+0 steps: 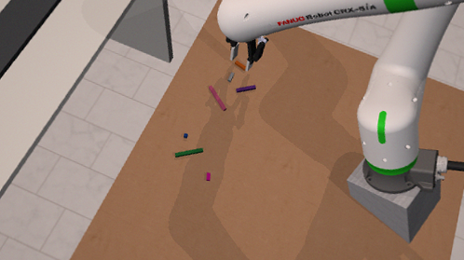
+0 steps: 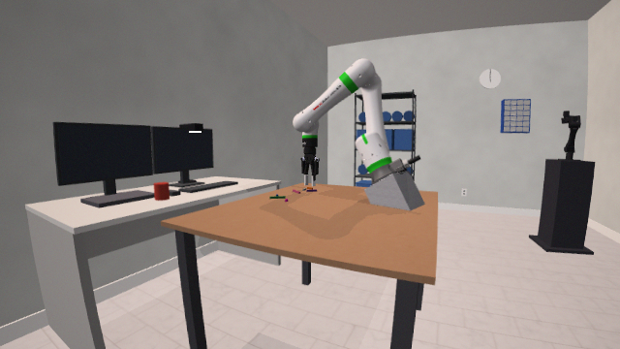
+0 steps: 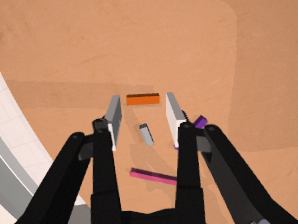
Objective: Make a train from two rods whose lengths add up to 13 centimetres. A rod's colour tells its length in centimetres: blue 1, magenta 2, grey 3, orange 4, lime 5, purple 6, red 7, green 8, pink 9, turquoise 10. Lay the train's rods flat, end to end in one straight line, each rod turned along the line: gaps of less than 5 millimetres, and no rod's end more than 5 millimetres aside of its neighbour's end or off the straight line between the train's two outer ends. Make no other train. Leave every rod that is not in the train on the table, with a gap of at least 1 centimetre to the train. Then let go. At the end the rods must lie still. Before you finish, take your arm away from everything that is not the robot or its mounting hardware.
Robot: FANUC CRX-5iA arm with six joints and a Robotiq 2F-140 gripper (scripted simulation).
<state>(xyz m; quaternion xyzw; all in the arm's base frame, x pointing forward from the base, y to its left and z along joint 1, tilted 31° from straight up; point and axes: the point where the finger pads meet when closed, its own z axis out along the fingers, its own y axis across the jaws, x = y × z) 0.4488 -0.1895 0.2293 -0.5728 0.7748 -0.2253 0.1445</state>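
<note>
Right now my hand is 5 cm above the orange rod. The rest, counted from my hand: grey rod 2 cm ahead, 5 cm to the left, 5 cm below; then pink rod 3 cm ahead, 13 cm to the left, 5 cm below; then purple rod 4 cm behind, 7 cm to the left, 5 cm below.
</note>
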